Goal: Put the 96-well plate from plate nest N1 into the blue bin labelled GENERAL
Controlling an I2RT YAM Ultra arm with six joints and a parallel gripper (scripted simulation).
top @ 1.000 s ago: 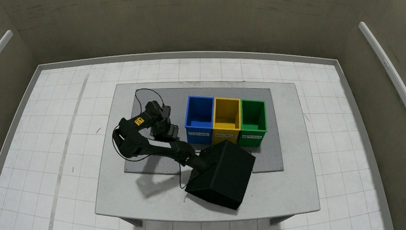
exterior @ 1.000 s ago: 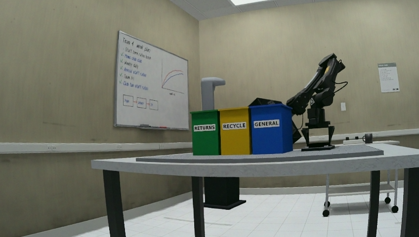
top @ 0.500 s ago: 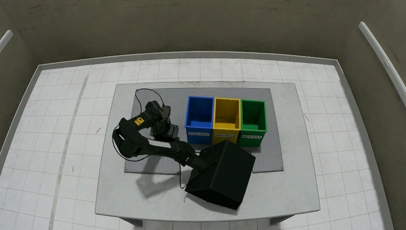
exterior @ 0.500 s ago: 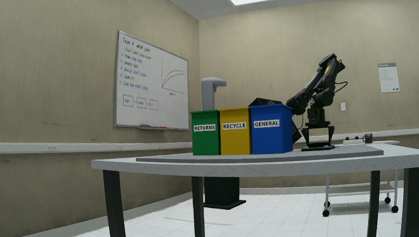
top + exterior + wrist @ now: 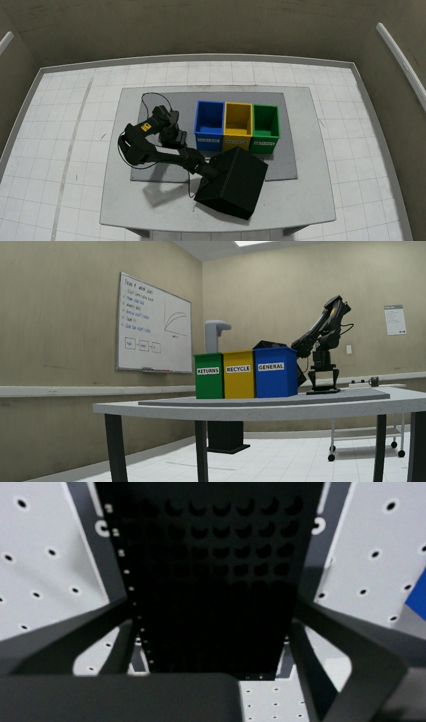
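The black 96-well plate is 1 cm ahead of my hand. Also, from my hand: yellow recycle bin (9 cm ahead, 31 cm to the right, 7 cm above); then plate nest N1 (1 cm ahead, 1 cm below); then blue general bin (8 cm ahead, 18 cm to the right, 7 cm above).
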